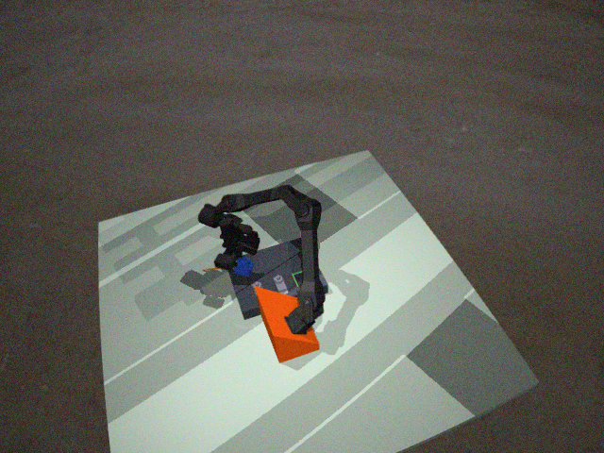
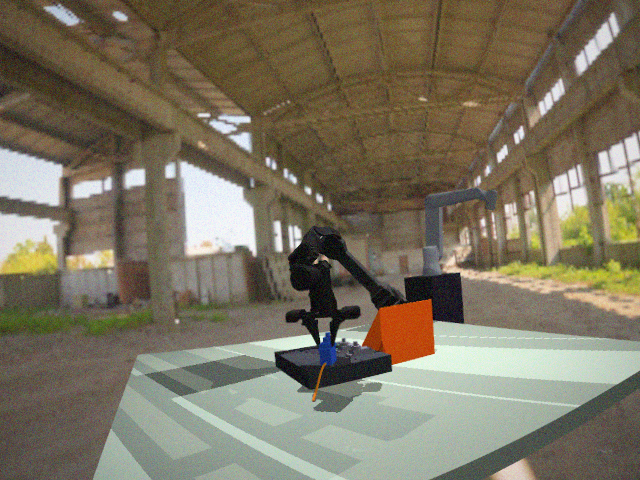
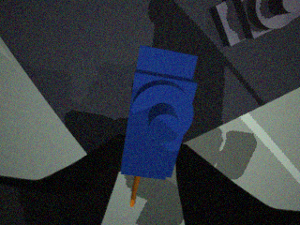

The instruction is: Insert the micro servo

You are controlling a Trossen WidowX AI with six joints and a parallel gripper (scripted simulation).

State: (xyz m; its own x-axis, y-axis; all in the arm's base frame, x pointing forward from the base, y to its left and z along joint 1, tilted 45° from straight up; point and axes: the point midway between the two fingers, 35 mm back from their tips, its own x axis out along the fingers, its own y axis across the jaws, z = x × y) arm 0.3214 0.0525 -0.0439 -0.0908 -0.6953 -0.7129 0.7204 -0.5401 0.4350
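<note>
Now: gripper tip 2 cm past the dark grey deck, 11 cm to the left of it and 7 cm above it.
</note>
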